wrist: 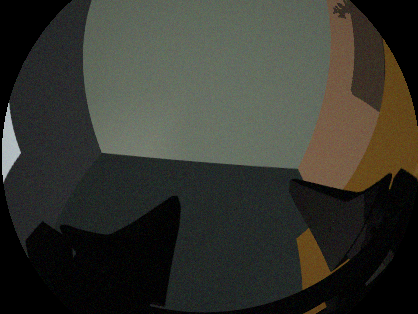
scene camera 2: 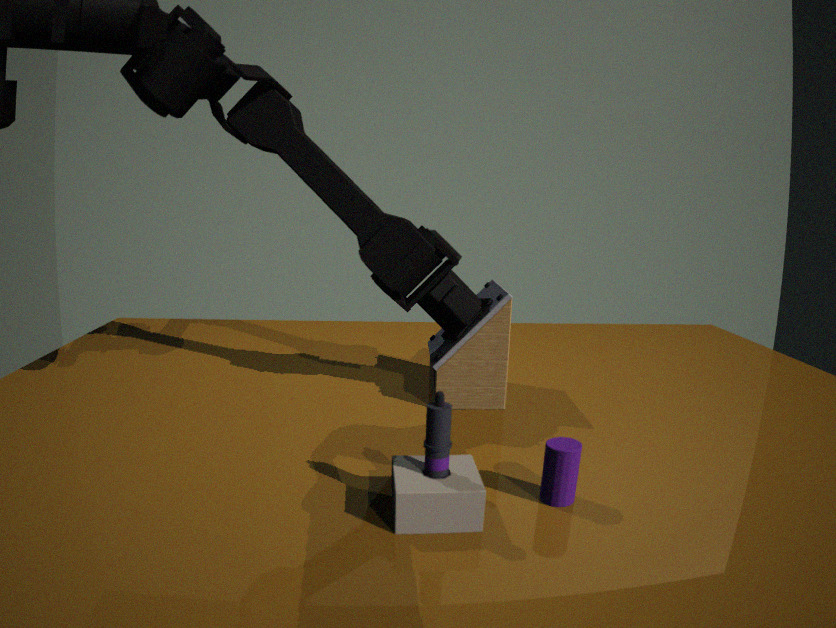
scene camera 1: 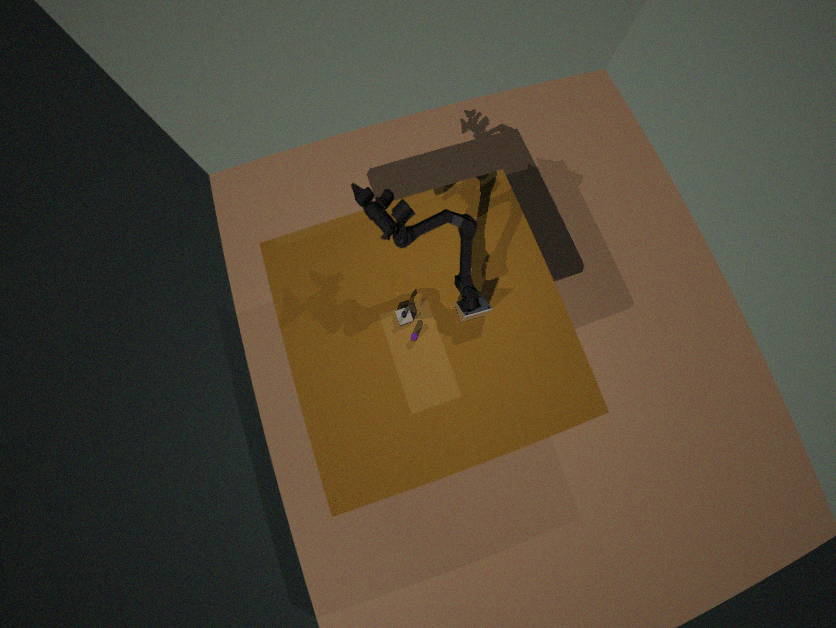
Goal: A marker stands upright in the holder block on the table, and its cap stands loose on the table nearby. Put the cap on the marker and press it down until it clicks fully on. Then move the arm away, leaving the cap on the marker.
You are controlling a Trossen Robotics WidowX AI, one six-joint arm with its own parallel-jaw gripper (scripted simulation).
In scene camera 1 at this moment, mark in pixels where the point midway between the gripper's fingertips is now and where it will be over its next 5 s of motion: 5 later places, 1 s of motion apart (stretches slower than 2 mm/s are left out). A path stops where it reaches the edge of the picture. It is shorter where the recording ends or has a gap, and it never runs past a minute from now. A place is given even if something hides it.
My gripper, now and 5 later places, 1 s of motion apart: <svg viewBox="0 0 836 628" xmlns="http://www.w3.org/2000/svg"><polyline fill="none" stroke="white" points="355,188 340,302 412,335 413,336 414,337 414,336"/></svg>
